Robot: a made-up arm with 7 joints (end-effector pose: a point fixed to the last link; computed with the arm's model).
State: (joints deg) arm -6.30 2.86 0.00 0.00 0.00 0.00 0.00
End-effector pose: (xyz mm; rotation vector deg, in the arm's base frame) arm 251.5 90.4 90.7 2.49 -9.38 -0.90
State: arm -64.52 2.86 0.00 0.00 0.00 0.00 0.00
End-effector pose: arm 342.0 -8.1 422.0 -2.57 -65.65 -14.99
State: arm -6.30 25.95 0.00 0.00 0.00 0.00 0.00
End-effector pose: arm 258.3 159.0 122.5 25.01 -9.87 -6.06
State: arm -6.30 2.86 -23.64 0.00 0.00 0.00 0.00
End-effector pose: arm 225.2 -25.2 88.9 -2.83 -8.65 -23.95
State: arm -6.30 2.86 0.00 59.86 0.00 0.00 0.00
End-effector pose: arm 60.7 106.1 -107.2 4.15 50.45 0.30
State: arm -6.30 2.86 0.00 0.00 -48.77 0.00 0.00
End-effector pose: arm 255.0 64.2 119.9 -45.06 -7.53 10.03
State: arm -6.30 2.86 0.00 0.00 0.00 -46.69 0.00
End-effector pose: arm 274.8 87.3 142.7 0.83 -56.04 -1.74
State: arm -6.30 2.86 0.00 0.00 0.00 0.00 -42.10
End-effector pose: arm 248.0 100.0 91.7 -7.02 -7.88 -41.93
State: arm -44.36 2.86 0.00 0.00 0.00 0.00 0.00
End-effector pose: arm 351.7 25.6 298.4 -0.76 -46.18 -10.09
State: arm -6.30 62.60 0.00 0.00 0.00 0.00 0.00
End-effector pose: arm 274.4 227.1 219.0 60.78 -10.10 -14.24
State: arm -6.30 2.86 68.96 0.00 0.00 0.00 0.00
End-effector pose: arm 73.2 362.8 129.7 17.57 -9.99 66.48
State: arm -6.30 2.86 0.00 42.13 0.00 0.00 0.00
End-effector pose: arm 137.7 101.7 -71.4 3.71 32.72 -0.07
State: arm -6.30 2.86 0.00 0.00 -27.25 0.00 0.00
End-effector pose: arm 253.0 72.6 104.3 -24.09 -8.49 5.21
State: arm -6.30 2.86 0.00 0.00 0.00 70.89 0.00
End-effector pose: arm 168.8 93.9 80.5 4.40 61.47 0.53
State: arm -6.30 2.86 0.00 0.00 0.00 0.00 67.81
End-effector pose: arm 266.8 86.5 88.3 17.32 -10.00 65.35
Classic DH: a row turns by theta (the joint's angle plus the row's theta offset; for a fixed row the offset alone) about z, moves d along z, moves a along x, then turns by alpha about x. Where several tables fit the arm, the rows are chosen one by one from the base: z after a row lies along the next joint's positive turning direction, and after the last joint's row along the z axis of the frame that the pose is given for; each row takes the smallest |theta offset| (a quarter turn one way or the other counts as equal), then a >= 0, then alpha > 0; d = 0 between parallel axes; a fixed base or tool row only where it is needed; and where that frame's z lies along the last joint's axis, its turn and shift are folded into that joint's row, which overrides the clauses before.
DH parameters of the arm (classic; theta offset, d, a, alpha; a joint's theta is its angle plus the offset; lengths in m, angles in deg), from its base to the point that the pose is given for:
base (fixed): -4.07 0.3298 -0.0156 -74.51
joint 1: -75.12 0.0475 -0.0281 -90
joint 2: 74 0.0063 -0.031 90
joint 3: 90 -0.1583 0.015 -90
joint 4: -90 0.0264 0.0148 -90
joint 5: 0 0.2188 0.0029 90
joint 6: 90 -0.0115 0.0661 90
joint 7: -89.04 -0.0787 0.0097 17.58
tool (fixed): 90.49 0.0348 0 0

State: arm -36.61 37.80 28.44 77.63 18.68 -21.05 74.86
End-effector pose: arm 230.5 357.5 50.7 60.48 -7.10 89.48
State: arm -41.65 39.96 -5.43 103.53 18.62 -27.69 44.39
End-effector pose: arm 156.9 352.6 17.8 70.68 15.14 33.31
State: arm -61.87 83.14 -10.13 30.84 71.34 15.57 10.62
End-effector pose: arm 239.8 301.5 536.4 146.34 -7.47 45.24
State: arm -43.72 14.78 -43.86 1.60 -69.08 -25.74 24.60
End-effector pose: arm 255.6 -140.8 270.2 -53.57 -16.13 -12.10
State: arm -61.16 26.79 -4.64 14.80 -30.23 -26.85 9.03
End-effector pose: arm 373.4 50.9 408.3 -13.15 -72.14 -2.34
